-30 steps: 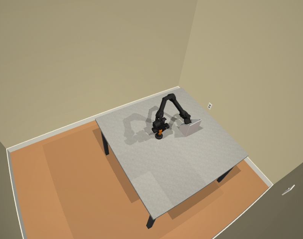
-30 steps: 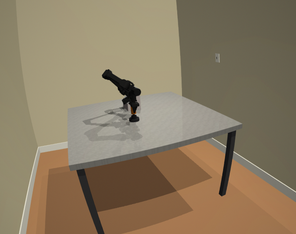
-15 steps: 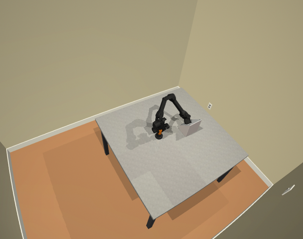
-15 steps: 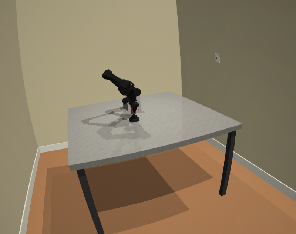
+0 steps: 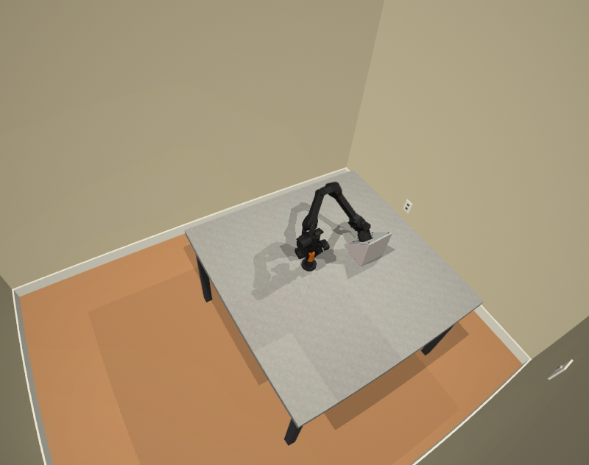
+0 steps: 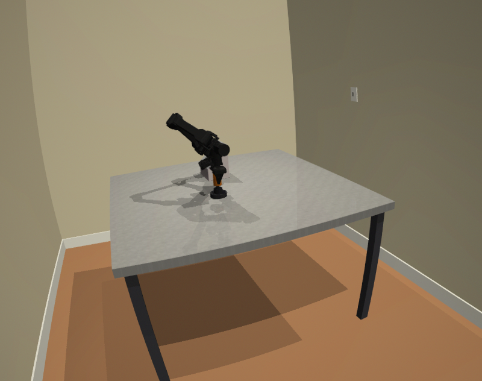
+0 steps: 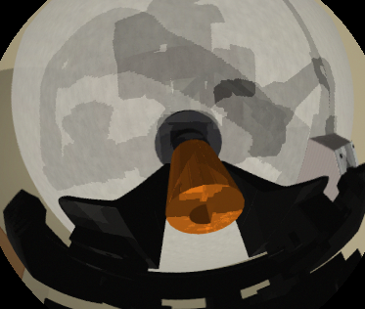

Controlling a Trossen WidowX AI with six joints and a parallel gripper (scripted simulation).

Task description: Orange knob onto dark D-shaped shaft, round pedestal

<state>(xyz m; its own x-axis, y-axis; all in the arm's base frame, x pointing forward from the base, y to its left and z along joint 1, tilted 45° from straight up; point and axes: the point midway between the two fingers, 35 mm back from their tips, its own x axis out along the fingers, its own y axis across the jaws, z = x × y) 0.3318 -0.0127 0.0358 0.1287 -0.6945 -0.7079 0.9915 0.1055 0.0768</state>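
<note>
The orange knob is 2 cm above my gripper tip. From my gripper tip the other things lie so: dark round pedestal: 4 cm below.
</note>
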